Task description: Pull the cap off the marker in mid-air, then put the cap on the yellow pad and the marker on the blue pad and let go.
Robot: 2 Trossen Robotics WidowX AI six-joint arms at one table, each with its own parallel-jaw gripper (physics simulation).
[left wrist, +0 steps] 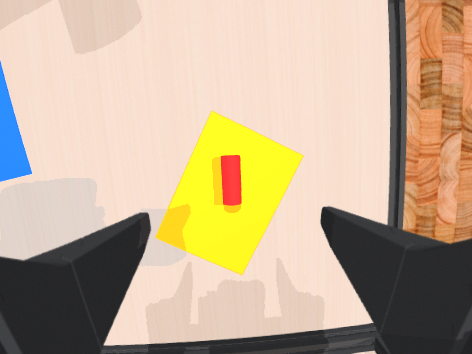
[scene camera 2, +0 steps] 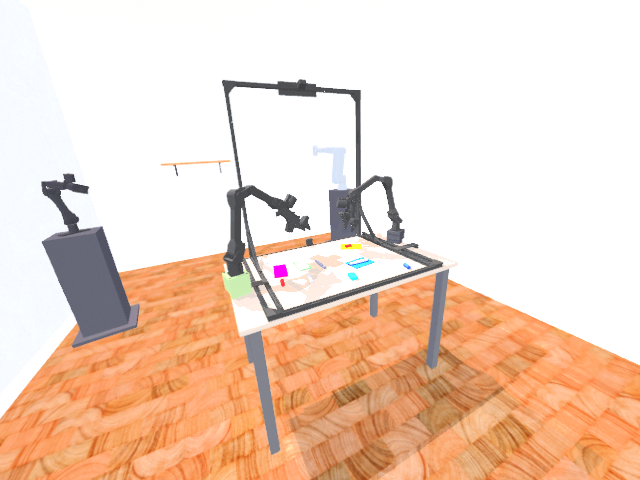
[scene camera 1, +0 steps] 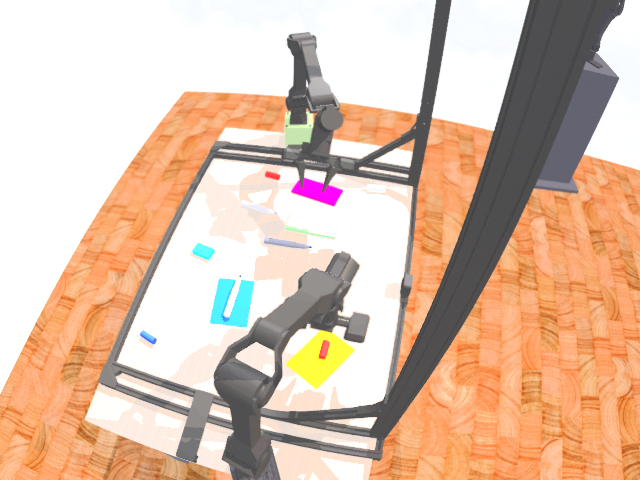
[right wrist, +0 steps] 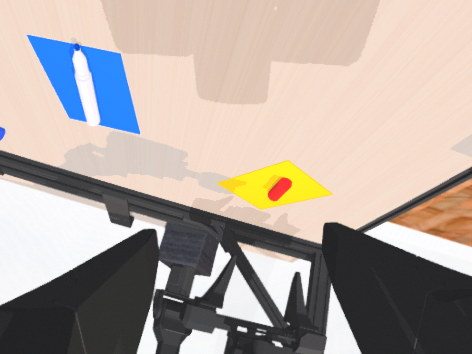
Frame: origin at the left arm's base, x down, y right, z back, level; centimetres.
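Seen in the pictures: left gripper, fingertip midpoint: (left wrist: 236, 218) (scene camera 2: 348, 230) (scene camera 1: 325, 331) (right wrist: 266, 263); right gripper, fingertip midpoint: (scene camera 2: 307, 230) (scene camera 1: 312, 191) (right wrist: 240, 239); left arm's base at its link origin: (scene camera 2: 395, 229) (scene camera 1: 251, 463) (right wrist: 184, 268); right arm's base at its link origin: (scene camera 2: 235, 273) (scene camera 1: 298, 119).
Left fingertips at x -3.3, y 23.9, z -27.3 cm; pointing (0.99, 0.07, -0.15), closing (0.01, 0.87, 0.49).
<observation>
Offsets run from my left fingertips to a thing's top centre. "*": to the spot under its first point.
The red cap {dz -0.3, dx +10.2, dy +0.1 cm} (scene camera 1: 324, 349) (left wrist: 231, 180) (right wrist: 280, 189) lies on its side on the yellow pad {dz +1.2, dx +12.0, dy -1.4 cm} (scene camera 1: 310, 367) (left wrist: 265, 185) (right wrist: 311, 190). The white marker {dz -22.0, dx +10.3, dy -19.9 cm} (scene camera 1: 232, 298) (right wrist: 86, 92) lies uncapped on the blue pad {dz -20.6, dx +12.0, dy -20.6 cm} (scene camera 1: 245, 307) (right wrist: 112, 90) (left wrist: 10, 135), its blue tip at the pad's edge. My left gripper (left wrist: 236, 218) (right wrist: 266, 263) is wide open and empty, raised above the yellow pad and apart from the cap; its fingers are hidden in scene camera 1. My right gripper (scene camera 1: 312, 189) (right wrist: 240, 239) (scene camera 2: 306, 227) is partly open and empty, high in the air at the other side.
A magenta pad {* dz -50.9, dx +11.3, dy +16.8 cm} (scene camera 1: 333, 196), a second red piece {dz -65.3, dx +10.0, dy -0.3 cm} (scene camera 1: 272, 175), a green-edged pad {dz -41.5, dx +11.3, dy +7.5 cm} (scene camera 1: 310, 233), a blue-grey marker {dz -35.8, dx +10.2, dy -1.4 cm} (scene camera 1: 286, 243), a pale marker {dz -52.1, dx +10.4, dy -7.1 cm} (scene camera 1: 258, 208), a cyan block {dz -39.6, dx +10.6, dy -26.8 cm} (scene camera 1: 203, 251) and a blue cap {dz -13.6, dx +10.0, dy -46.4 cm} (scene camera 1: 148, 337) lie around the table. A dark frame surrounds the work area.
</observation>
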